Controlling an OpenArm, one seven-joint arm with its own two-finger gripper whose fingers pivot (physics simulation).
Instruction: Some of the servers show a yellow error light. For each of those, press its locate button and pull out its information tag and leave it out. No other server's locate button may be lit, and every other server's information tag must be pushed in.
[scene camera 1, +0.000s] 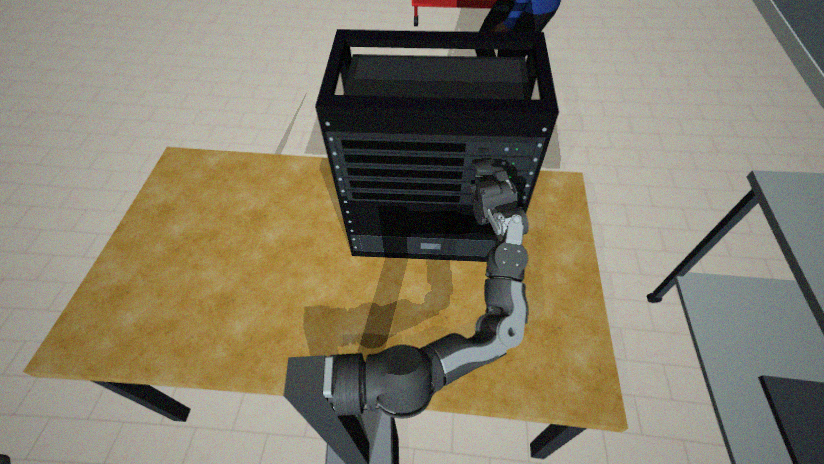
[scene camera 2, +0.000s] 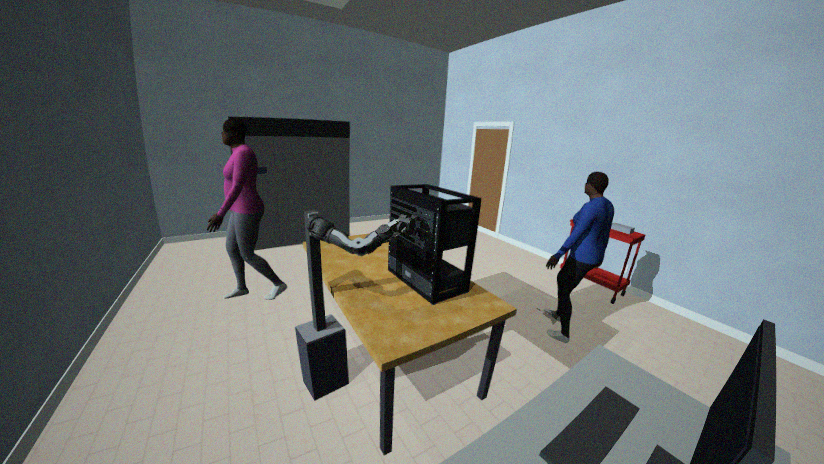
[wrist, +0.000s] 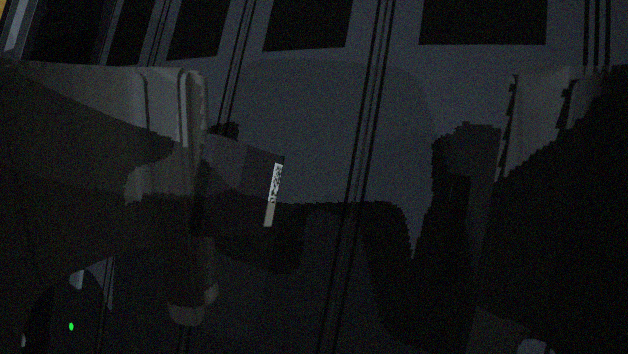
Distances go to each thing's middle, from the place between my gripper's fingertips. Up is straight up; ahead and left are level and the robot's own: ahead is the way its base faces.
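From what I can see, my gripper is 17 cm short of the black server rack (scene camera 1: 400, 141), 9 cm to the right of it, and 14 cm above it.
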